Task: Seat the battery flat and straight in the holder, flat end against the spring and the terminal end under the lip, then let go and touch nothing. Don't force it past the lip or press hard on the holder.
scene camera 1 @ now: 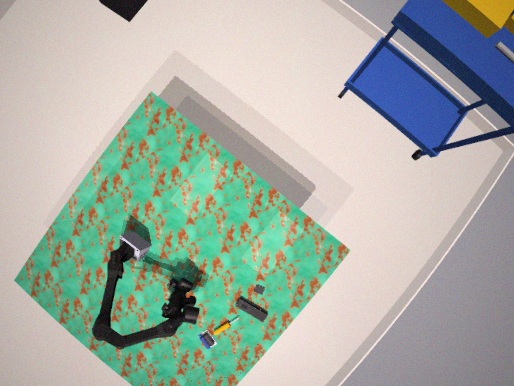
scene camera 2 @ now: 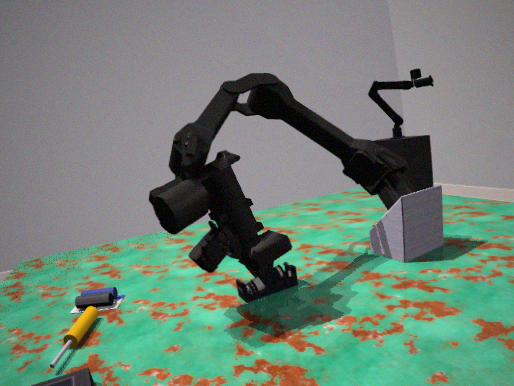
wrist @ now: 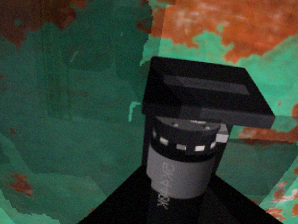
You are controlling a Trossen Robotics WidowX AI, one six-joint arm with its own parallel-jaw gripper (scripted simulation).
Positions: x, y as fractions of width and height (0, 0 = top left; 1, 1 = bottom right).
I see my gripper (scene camera 2: 0.52, 0.74).
My gripper is seen too in the wrist view (wrist: 0.58, 0.79).
